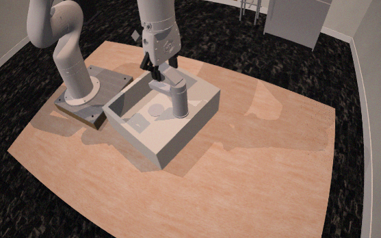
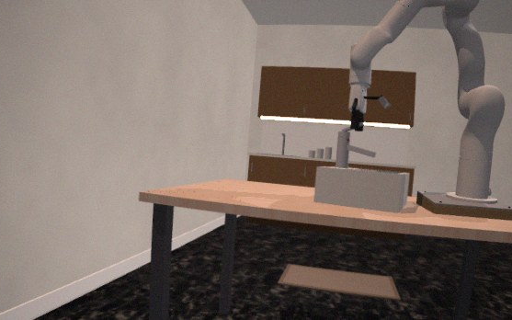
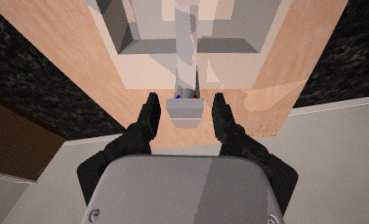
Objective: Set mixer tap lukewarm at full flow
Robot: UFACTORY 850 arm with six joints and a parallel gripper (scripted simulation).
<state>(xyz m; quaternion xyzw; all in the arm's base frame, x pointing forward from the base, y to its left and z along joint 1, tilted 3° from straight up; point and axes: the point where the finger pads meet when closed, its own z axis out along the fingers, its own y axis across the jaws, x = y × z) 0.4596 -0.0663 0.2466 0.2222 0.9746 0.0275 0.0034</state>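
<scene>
My hand is 10 mm short of the flat lever, 10 mm to the left of it and 10 mm above it. From my hand the other things lie so: grey mixer tap 30 mm ahead, 10 mm to the right, 60 mm below; grey sink basin 60 mm behind, 30 mm to the left, 250 mm below.
</scene>
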